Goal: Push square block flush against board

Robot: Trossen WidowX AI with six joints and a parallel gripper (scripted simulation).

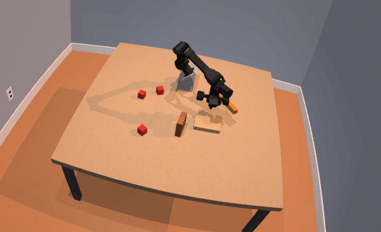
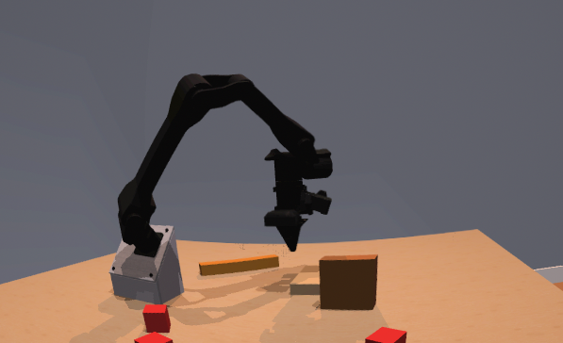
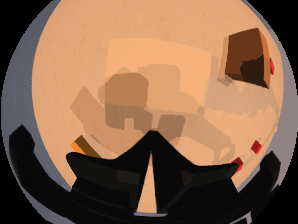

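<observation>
Now: gripper tip 150 mm to the left of the brown square block, 150 mm short of it and 30 mm above it. Round my gripper tip: thin orange bar 180 mm behind, 100 mm to the left, 70 mm below; then tan board 70 mm below, 60 mm ahead.
</observation>
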